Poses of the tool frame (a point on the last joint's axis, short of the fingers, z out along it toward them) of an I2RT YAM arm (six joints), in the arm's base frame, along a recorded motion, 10 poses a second.
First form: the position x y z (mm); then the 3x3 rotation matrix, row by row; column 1 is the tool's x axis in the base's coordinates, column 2 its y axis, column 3 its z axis. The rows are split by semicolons.
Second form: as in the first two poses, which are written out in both.
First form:
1: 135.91 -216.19 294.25; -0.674 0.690 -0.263; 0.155 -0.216 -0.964; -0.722 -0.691 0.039
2: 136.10 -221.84 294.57; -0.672 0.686 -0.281; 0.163 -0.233 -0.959; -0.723 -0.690 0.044
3: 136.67 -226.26 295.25; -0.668 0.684 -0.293; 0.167 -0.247 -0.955; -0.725 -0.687 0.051
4: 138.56 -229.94 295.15; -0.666 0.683 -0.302; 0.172 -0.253 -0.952; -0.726 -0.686 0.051
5: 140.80 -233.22 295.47; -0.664 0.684 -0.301; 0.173 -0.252 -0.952; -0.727 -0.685 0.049
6: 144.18 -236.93 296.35; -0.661 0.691 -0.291; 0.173 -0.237 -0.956; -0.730 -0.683 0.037
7: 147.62 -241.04 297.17; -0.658 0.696 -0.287; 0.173 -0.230 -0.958; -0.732 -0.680 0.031
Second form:
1: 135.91 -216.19 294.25 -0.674 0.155 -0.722 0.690 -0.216 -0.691
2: 136.10 -221.84 294.57 -0.672 0.163 -0.723 0.686 -0.233 -0.690
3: 136.67 -226.26 295.25 -0.668 0.167 -0.725 0.684 -0.247 -0.687
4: 138.56 -229.94 295.15 -0.666 0.172 -0.726 0.683 -0.253 -0.686
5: 140.80 -233.22 295.47 -0.664 0.173 -0.727 0.684 -0.252 -0.685
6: 144.18 -236.93 296.35 -0.661 0.173 -0.730 0.691 -0.237 -0.683
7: 147.62 -241.04 297.17 -0.658 0.173 -0.732 0.696 -0.230 -0.680
